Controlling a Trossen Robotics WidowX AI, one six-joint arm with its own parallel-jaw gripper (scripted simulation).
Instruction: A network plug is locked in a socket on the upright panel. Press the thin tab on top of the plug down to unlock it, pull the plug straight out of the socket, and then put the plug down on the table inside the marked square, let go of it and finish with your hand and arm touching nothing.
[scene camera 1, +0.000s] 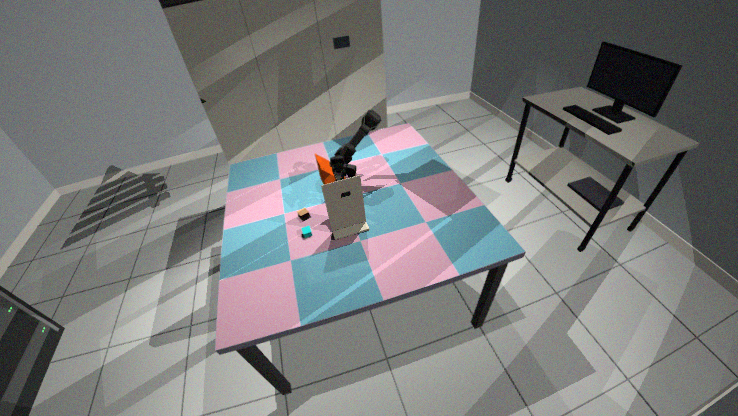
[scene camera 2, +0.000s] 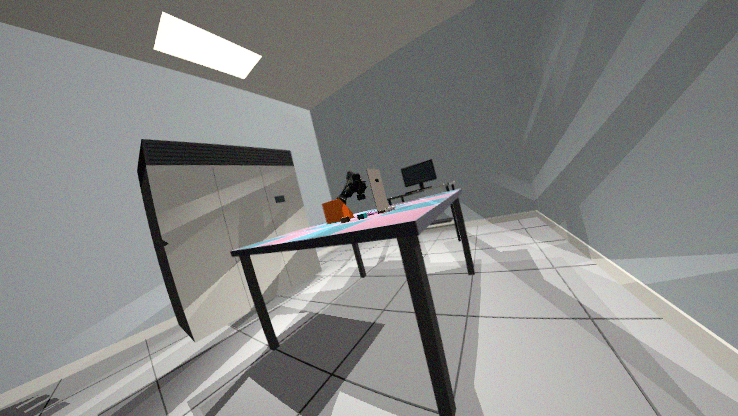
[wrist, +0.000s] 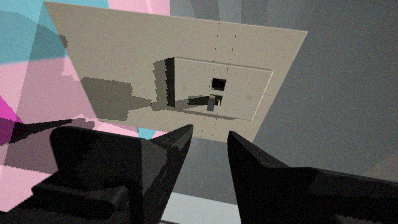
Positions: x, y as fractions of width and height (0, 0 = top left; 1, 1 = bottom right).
Scene:
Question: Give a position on an upright panel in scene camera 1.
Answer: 0.47, 0.49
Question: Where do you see my gripper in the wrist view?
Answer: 0.53, 0.59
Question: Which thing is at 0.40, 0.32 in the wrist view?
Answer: An upright panel.

